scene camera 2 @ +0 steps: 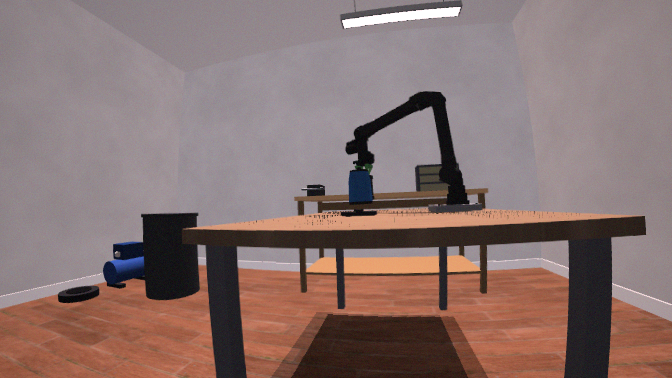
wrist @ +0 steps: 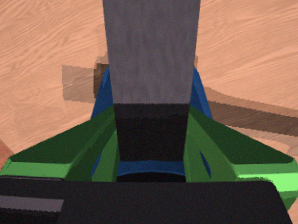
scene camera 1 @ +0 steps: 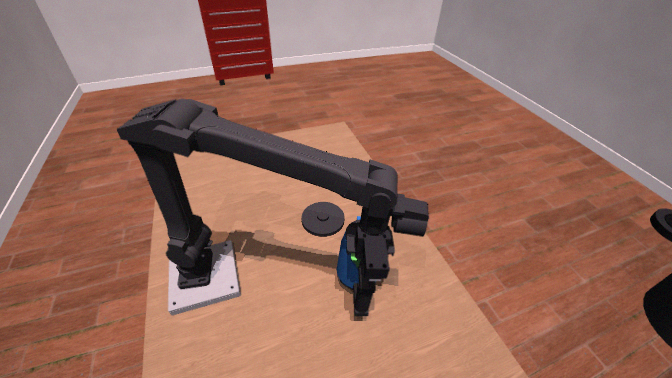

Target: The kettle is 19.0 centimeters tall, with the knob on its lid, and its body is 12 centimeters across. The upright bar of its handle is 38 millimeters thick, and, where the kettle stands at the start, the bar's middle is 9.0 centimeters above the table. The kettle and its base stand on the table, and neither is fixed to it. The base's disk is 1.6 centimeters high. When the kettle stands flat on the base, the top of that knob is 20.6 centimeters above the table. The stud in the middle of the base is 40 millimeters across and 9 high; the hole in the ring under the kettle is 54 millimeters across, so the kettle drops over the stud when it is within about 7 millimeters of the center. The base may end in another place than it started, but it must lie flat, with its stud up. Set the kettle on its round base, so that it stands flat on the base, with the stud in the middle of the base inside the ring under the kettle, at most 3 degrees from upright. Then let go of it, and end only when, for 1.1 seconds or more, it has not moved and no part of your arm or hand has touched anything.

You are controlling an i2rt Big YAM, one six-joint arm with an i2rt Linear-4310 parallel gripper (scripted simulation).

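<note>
Blue kettle, kettle base in the pictures. Gripper too.
</note>
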